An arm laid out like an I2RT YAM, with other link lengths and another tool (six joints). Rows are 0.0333 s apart.
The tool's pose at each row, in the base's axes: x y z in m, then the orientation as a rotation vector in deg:
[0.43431, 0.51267, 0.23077, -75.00, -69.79, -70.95]
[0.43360, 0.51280, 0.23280, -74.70, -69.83, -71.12]
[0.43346, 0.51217, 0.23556, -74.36, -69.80, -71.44]
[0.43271, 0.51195, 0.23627, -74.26, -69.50, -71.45]
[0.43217, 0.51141, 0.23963, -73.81, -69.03, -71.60]
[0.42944, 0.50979, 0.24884, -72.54, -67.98, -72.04]
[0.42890, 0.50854, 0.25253, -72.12, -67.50, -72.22]
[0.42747, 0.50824, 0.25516, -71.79, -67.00, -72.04]
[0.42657, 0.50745, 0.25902, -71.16, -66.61, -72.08]
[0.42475, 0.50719, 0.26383, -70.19, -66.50, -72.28]
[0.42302, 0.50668, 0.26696, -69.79, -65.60, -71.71]
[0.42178, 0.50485, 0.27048, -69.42, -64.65, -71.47]
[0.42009, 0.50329, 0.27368, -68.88, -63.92, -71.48]
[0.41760, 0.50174, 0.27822, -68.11, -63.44, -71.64]
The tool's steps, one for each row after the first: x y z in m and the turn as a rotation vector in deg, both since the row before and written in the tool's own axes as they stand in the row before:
[0.00203, -0.00071, -0.00005, 0.08, 0.20, -0.18]
[0.00272, -0.00007, -0.00079, 0.00, 0.30, -0.23]
[0.00070, -0.00072, -0.00031, -0.01, 0.24, 0.16]
[0.00333, -0.00047, -0.00074, 0.08, 0.58, 0.12]
[0.00915, -0.00254, -0.00215, 0.27, 1.50, 0.15]
[0.00368, -0.00044, -0.00132, 0.04, 0.58, 0.11]
[0.00263, -0.00140, -0.00040, 0.19, 0.45, 0.36]
[0.00386, -0.00086, -0.00082, 0.27, 0.63, 0.10]
[0.00481, -0.00183, -0.00028, 0.44, 0.71, -0.24]
[0.00314, -0.00171, -0.00050, 0.37, 0.65, 0.83]
[0.00358, -0.00121, -0.00174, 0.14, 0.74, 0.66]
[0.00324, -0.00171, -0.00145, 0.15, 0.77, 0.34]
[0.00456, -0.00257, -0.00134, 0.26, 0.79, 0.04]

